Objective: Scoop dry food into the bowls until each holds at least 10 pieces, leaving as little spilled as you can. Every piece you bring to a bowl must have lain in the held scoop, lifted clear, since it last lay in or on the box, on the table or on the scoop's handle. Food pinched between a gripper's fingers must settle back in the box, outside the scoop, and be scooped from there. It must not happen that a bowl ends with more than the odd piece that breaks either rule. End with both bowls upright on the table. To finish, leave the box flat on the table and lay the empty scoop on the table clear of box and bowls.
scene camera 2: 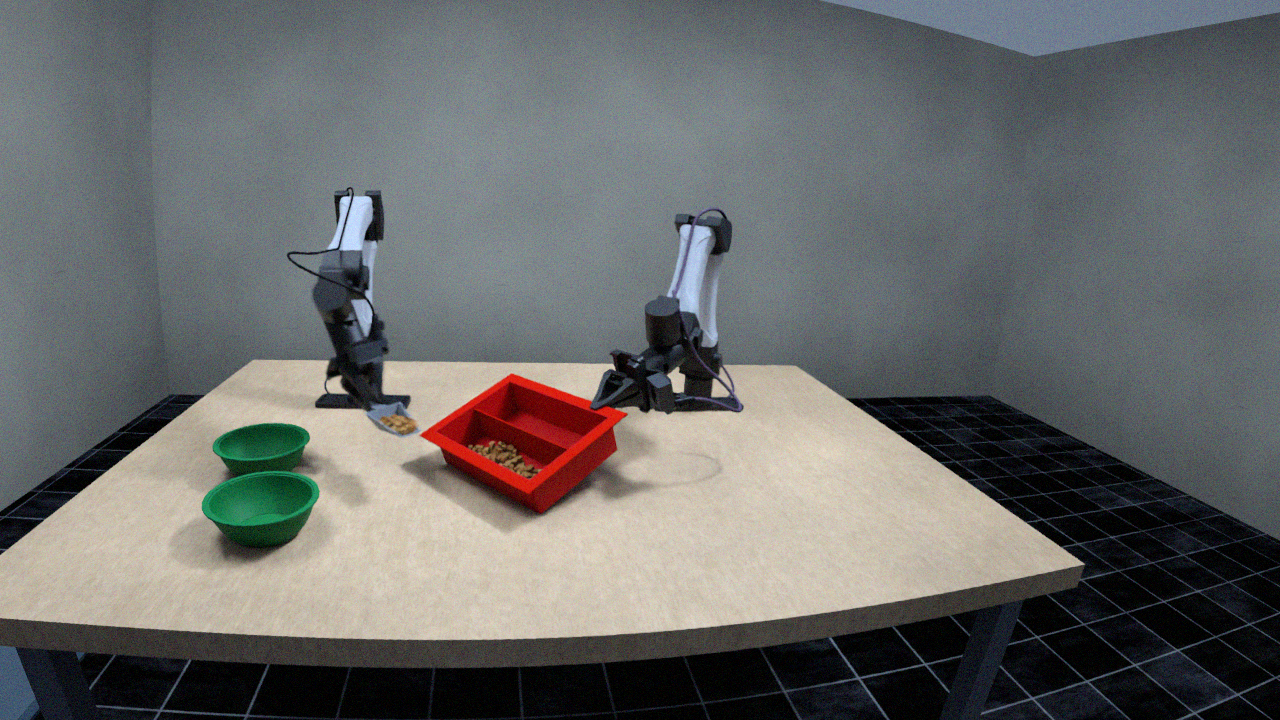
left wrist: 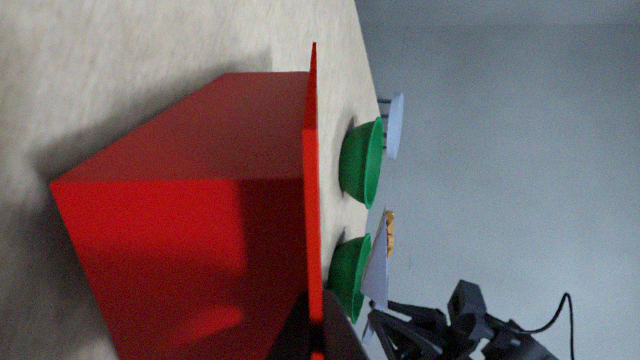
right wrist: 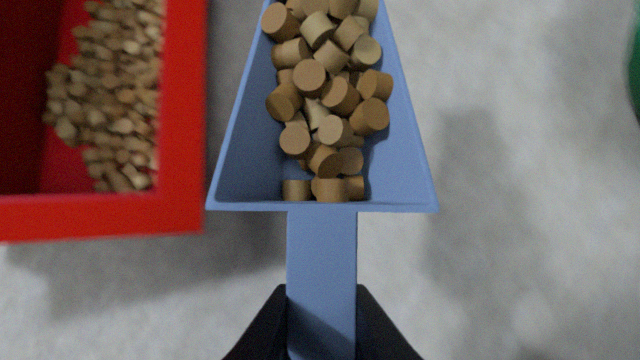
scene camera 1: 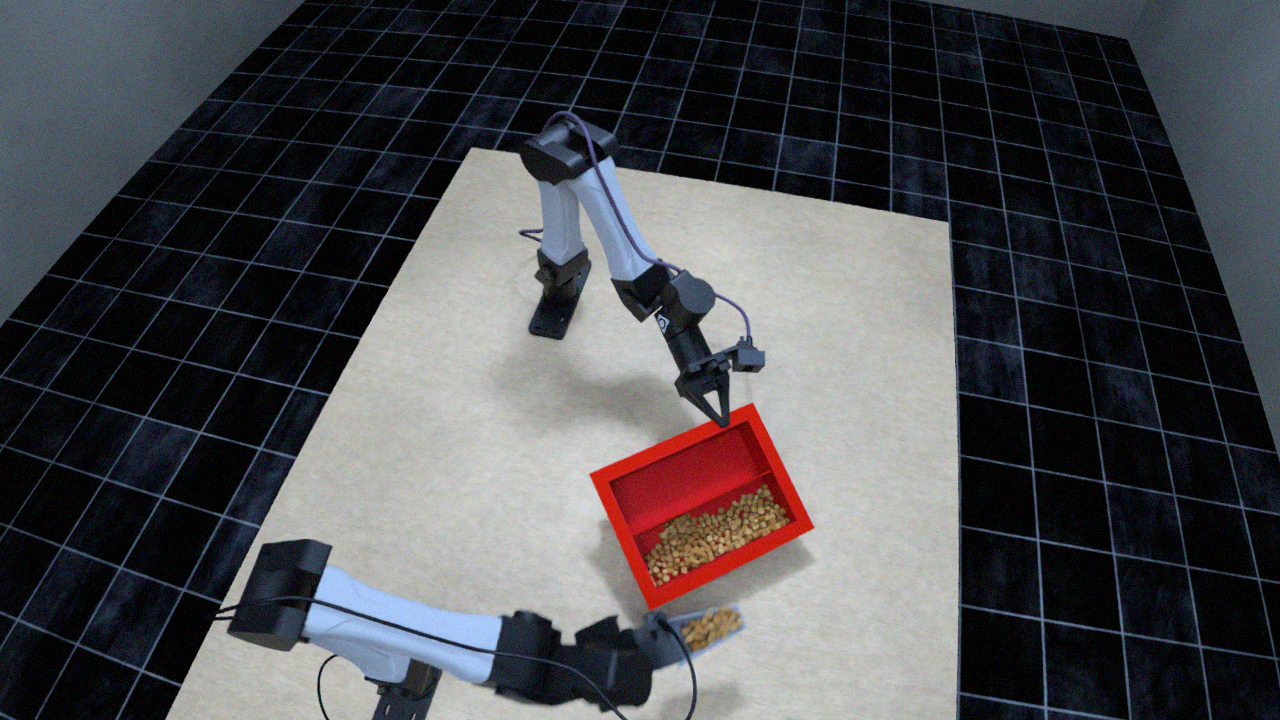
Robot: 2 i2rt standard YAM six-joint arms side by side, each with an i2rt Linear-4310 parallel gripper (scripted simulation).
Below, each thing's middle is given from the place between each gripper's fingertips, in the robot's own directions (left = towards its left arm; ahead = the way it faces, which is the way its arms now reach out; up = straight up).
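Grey-blue scoop (right wrist: 321, 260): 40 mm ahead of my right hand (scene camera 1: 650, 654), 30 mm to the left of it. Red box (scene camera 1: 654, 485), from my right hand: 240 mm to the left, 30 mm ahead, 30 mm below.
My left gripper (scene camera 1: 725, 426): 120 mm to the left of the red box, 10 mm past it, 50 mm above it. Grey-blue scoop, from my left hand: 330 mm to the right, 20 mm below. By its middle, red box nearer to my left gripper than to my right hand.
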